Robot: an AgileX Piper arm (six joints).
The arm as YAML. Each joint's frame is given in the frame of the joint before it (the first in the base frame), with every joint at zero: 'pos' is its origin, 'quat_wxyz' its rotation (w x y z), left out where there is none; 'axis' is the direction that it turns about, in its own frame. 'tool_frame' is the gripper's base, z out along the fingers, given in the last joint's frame.
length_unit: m
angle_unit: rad
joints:
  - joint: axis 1
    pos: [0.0, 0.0, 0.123]
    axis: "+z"
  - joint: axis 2
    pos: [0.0, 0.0, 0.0]
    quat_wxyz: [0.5, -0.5, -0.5, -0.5]
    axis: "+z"
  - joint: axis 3
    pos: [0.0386, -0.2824, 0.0]
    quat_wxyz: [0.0, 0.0, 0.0, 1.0]
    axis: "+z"
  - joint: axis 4
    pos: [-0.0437, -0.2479, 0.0]
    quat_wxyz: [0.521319, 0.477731, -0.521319, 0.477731]
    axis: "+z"
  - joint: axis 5
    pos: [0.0, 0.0, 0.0]
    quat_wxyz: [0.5, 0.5, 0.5, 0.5]
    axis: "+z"
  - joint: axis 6
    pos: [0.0, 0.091, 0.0]
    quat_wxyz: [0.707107, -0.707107, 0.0, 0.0]
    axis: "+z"
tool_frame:
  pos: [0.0, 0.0, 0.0]
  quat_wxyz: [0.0, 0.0, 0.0, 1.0]
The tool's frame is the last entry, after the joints.
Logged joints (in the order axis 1, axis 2, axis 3, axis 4, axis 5, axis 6), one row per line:
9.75 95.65 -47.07 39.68 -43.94 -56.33
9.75 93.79 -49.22 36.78 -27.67 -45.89
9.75 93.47 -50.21 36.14 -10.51 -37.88
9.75 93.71 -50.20 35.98 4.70 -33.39
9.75 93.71 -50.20 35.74 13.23 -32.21
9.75 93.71 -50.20 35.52 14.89 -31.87
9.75 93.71 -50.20 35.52 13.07 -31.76
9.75 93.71 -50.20 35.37 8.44 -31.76
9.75 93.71 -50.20 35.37 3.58 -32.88
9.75 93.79 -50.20 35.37 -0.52 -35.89
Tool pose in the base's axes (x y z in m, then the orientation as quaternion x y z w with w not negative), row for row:
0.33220 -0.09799 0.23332 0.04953 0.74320 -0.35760 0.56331
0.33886 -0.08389 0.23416 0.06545 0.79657 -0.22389 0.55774
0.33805 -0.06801 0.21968 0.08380 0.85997 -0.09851 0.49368
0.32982 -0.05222 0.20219 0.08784 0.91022 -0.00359 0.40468
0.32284 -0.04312 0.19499 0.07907 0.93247 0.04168 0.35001
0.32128 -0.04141 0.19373 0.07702 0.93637 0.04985 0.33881
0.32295 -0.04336 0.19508 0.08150 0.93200 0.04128 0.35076
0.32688 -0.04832 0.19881 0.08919 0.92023 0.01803 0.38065
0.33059 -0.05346 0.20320 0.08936 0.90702 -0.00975 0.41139
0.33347 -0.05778 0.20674 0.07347 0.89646 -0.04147 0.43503
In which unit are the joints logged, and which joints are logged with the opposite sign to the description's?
The joints are logged in degrees. Opposite sign: axis 1.
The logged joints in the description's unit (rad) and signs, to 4 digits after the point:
-0.1702 1.6694 -0.8215 0.6925 -0.7669 -0.9831
-0.1702 1.6369 -0.8591 0.6419 -0.4829 -0.8009
-0.1702 1.6314 -0.8763 0.6308 -0.1834 -0.6611
-0.1702 1.6355 -0.8762 0.6280 0.0820 -0.5828
-0.1702 1.6355 -0.8762 0.6238 0.2309 -0.5622
-0.1702 1.6355 -0.8762 0.6199 0.2599 -0.5562
-0.1702 1.6355 -0.8762 0.6199 0.2281 -0.5543
-0.1702 1.6355 -0.8762 0.6173 0.1473 -0.5543
-0.1702 1.6355 -0.8762 0.6173 0.0625 -0.5739
-0.1702 1.6369 -0.8762 0.6173 -0.0091 -0.6264

